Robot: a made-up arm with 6 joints. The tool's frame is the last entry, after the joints.
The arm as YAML. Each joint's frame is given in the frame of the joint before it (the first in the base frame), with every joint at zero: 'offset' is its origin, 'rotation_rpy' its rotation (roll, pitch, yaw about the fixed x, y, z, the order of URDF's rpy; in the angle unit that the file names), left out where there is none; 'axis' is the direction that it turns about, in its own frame. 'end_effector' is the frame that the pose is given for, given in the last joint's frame.
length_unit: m
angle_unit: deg
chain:
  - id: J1
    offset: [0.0, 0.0, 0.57]
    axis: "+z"
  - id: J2
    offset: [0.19, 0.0, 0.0]
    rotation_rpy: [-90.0, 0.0, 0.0]
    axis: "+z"
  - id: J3
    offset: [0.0, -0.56, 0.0]
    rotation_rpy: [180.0, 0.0, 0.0]
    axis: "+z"
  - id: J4
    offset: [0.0, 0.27, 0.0]
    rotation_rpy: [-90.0, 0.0, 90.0]
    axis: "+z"
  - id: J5
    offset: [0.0, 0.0, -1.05]
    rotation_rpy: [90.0, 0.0, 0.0]
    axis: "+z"
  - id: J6
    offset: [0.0, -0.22, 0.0]
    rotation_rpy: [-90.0, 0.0, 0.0]
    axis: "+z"
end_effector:
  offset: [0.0, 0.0, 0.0]
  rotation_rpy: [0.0, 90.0, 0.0]
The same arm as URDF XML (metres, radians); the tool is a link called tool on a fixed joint. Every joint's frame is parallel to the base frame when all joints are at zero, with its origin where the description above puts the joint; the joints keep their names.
<robot name="arm">
  <link name="base_link"/>
  <link name="link1"/>
  <link name="link2"/>
  <link name="link3"/>
  <link name="link4"/>
  <link name="link5"/>
  <link name="link6"/>
  <link name="tool"/>
  <joint name="J1" type="continuous">
    <parent link="base_link"/>
    <child link="link1"/>
    <origin xyz="0.0000 0.0000 0.5700"/>
    <axis xyz="0 0 1"/>
  </joint>
  <joint name="J2" type="continuous">
    <parent link="link1"/>
    <child link="link2"/>
    <origin xyz="0.1900 0.0000 0.0000"/>
    <axis xyz="0 1 0"/>
  </joint>
  <joint name="J3" type="continuous">
    <parent link="link2"/>
    <child link="link3"/>
    <origin xyz="0.0000 0.0000 0.5600"/>
    <axis xyz="0 -1 0"/>
  </joint>
  <joint name="J4" type="continuous">
    <parent link="link3"/>
    <child link="link4"/>
    <origin xyz="0.0000 0.0000 0.2700"/>
    <axis xyz="-1 0 0"/>
  </joint>
  <joint name="J5" type="continuous">
    <parent link="link4"/>
    <child link="link5"/>
    <origin xyz="1.0500 0.0000 0.0000"/>
    <axis xyz="0 -1 0"/>
  </joint>
  <joint name="J6" type="continuous">
    <parent link="link5"/>
    <child link="link6"/>
    <origin xyz="0.2200 0.0000 0.0000"/>
    <axis xyz="-1 0 0"/>
  </joint>
  <joint name="tool_fixed" type="fixed">
    <parent link="link6"/>
    <child link="tool"/>
    <origin xyz="0.0000 0.0000 0.0000"/>
  </joint>
</robot>

